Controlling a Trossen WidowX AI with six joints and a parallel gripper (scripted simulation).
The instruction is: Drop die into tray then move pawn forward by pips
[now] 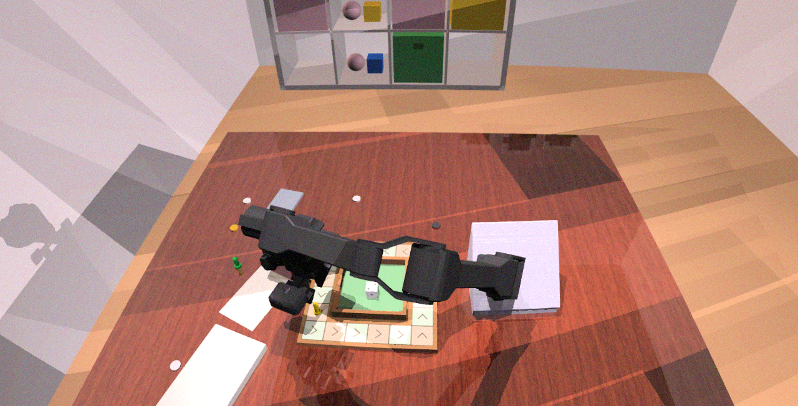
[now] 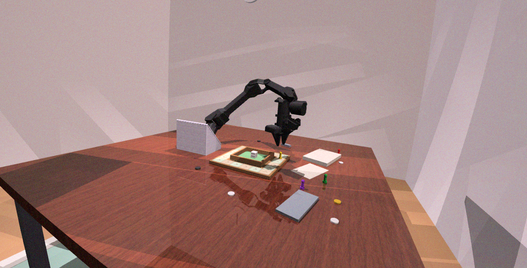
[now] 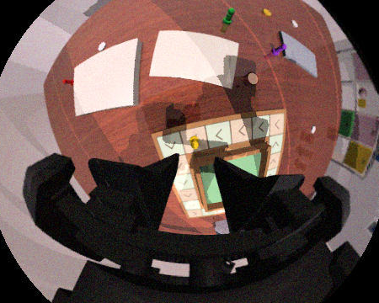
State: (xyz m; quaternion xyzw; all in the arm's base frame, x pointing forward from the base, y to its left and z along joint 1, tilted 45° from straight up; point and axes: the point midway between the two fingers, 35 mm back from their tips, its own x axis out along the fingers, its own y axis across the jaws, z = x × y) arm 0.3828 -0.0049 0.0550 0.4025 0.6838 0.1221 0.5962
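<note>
My gripper tip is 50 mm above the yellow pawn. From my gripper tip the other things lie so: green pawn: 220 mm ahead, 140 mm to the right, 60 mm below; then white die: 110 mm behind, 50 mm below, 40 mm to the right; then green tray: 120 mm behind, 70 mm below, 60 mm to the right.
</note>
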